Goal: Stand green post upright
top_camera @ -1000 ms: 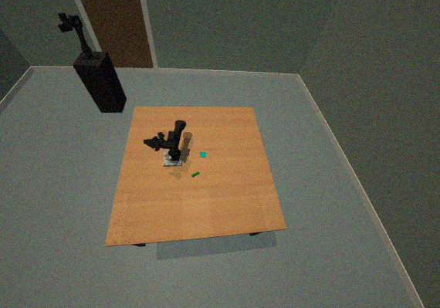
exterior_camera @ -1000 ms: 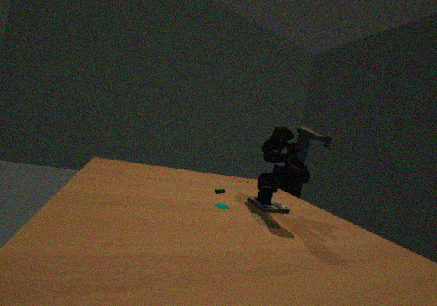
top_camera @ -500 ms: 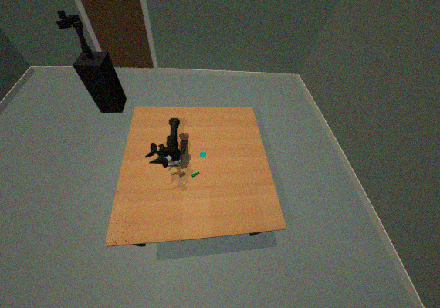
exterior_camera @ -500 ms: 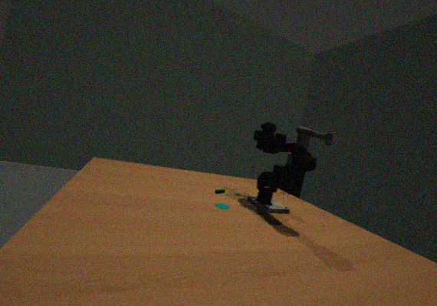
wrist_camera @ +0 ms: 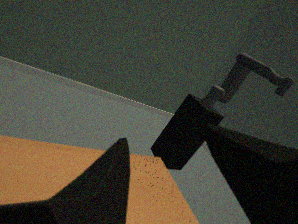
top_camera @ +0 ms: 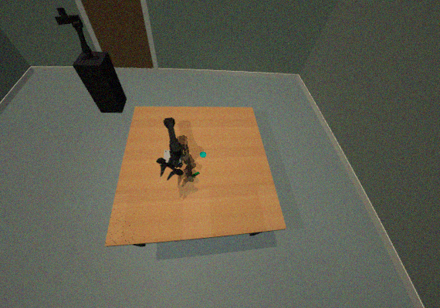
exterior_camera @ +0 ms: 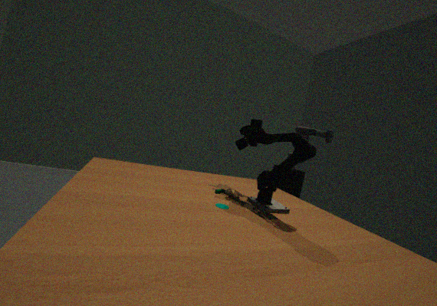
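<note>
The green post is 20 cm ahead of my gripper tip, 16 cm to the left of it and 31 cm below it. From my gripper tip the other things lie so: cyan circle 27 cm ahead, 36 cm to the left, 31 cm below.
</note>
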